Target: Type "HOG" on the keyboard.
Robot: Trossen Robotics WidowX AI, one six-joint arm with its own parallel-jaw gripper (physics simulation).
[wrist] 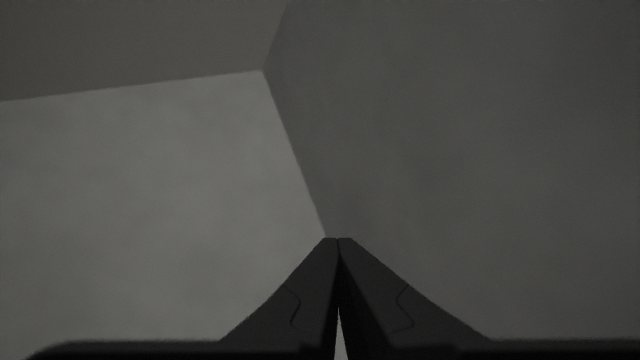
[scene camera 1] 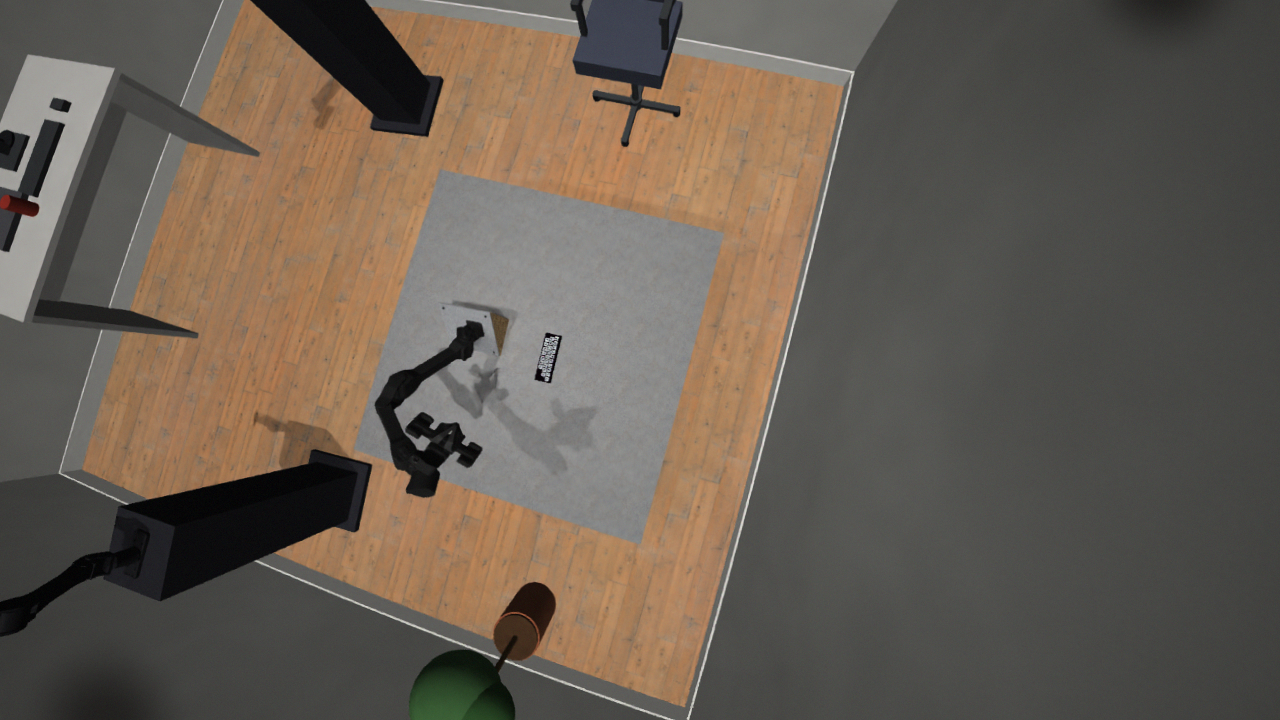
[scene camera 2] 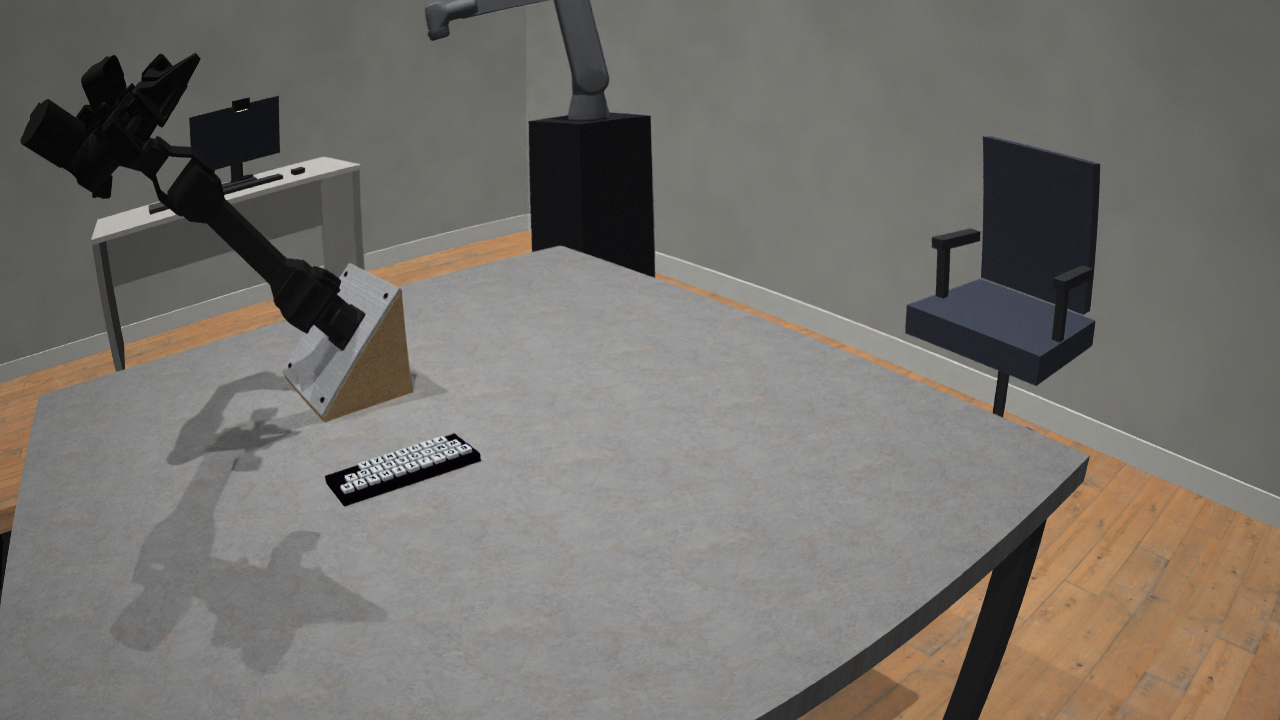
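Pixels of known places: gripper, fingertip midpoint: (wrist: 336, 251) (scene camera 1: 456, 424) (scene camera 2: 197, 56); arm's base, origin of the base link: (scene camera 1: 475, 328) (scene camera 2: 347, 327).
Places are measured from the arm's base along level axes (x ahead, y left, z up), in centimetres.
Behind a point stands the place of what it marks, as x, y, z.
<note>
The keyboard (scene camera 1: 547, 358) @(28.2, -6.0, -8.7) (scene camera 2: 402, 470) @(30.6, -6.4, -8.1) is a small black slab with rows of white lettered keys. It lies flat on the grey table (scene camera 1: 581, 250) @(32.2, 41.4, -9.7) (scene camera 2: 671, 447) @(43.9, 22.9, -9.7), in front of the arm's wedge-shaped mount. The letters are too small to read surely, so I cannot pick out H, O or G. My gripper (scene camera 1: 450, 429) @(28.2, -26.8, 44.5) (scene camera 2: 196, 57) @(28.2, -26.8, 44.5) (wrist: 336, 251) @(28.2, -26.8, 44.5) is shut and empty, its fingertips meeting. It is raised high, well away from the keyboard, and tilts upward in the second scene view. The keyboard does not show in the wrist view, where walls meet beyond the fingertips.
The wedge mount (scene camera 1: 501, 331) @(7.7, 1.1, -5.9) (scene camera 2: 380, 362) @(7.7, 2.1, -3.8) with a metal face and wooden side carries the arm. Beyond the table are a desk (scene camera 1: 76, 98) (scene camera 2: 335, 170) with a monitor, an office chair (scene camera 1: 626, 58) (scene camera 2: 998, 322), a black pedestal (scene camera 2: 590, 192) with another arm, and a potted plant (scene camera 1: 528, 613).
</note>
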